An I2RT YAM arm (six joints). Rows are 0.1 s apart.
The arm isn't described. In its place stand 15 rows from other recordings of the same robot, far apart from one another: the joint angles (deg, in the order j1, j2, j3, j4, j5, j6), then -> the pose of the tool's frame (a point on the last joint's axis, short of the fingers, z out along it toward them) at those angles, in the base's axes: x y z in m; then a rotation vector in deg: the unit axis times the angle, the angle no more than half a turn.
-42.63 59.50 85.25 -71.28 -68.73 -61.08 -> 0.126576 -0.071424 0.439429 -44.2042 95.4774 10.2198
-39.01 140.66 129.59 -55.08 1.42 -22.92 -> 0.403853 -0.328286 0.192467 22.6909 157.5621 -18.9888
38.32 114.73 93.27 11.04 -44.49 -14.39 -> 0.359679 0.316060 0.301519 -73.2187 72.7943 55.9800
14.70 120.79 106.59 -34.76 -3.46 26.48 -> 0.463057 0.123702 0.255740 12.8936 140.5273 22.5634
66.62 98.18 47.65 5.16 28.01 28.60 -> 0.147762 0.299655 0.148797 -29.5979 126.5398 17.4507
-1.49 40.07 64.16 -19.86 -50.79 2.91 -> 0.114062 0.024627 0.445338 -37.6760 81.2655 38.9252
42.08 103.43 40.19 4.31 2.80 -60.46 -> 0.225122 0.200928 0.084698 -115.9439 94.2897 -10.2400
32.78 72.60 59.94 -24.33 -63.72 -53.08 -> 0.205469 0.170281 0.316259 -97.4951 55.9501 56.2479
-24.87 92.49 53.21 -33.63 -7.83 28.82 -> 0.266246 -0.118072 0.164141 72.0151 145.9945 11.9764
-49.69 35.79 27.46 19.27 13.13 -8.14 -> 0.099704 -0.130025 0.312389 40.1573 73.3054 -56.8436
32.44 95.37 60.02 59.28 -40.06 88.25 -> 0.301486 0.218773 0.324599 -2.2179 92.6557 122.6215
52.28 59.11 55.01 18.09 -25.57 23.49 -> 0.132287 0.196152 0.408037 -43.6544 73.8514 79.4970
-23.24 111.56 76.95 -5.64 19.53 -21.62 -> 0.394846 -0.182509 0.199764 12.6185 134.1824 -45.1394
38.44 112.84 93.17 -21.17 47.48 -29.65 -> 0.366867 0.257694 0.266707 -47.2673 113.1594 -48.5059
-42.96 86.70 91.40 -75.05 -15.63 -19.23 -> 0.211797 -0.184121 0.354959 28.2975 152.6289 4.3590
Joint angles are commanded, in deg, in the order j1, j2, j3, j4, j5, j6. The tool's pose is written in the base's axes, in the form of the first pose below.
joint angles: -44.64 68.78 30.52 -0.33 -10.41 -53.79
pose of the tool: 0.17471 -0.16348 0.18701 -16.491 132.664 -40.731
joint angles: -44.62 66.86 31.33 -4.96 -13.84 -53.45
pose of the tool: 0.17188 -0.15765 0.19222 -17.721 132.492 -35.851
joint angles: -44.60 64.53 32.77 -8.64 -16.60 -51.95
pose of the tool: 0.16998 -0.15334 0.20383 -17.313 130.953 -32.654
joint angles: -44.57 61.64 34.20 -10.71 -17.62 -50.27
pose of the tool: 0.16754 -0.14991 0.21950 -16.146 128.552 -32.696
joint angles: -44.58 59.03 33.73 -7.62 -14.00 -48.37
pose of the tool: 0.16446 -0.14997 0.23042 -12.589 125.788 -39.074
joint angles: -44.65 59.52 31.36 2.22 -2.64 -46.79
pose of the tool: 0.16402 -0.15972 0.23037 -4.095 123.705 -53.439
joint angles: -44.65 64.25 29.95 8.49 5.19 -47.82
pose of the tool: 0.16851 -0.17099 0.21513 0.095 126.294 -61.138
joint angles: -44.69 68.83 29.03 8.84 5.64 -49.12
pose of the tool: 0.17181 -0.17488 0.19266 -1.421 131.904 -58.959
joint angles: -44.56 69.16 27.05 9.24 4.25 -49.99
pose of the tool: 0.16918 -0.17030 0.18103 -3.629 133.445 -56.740
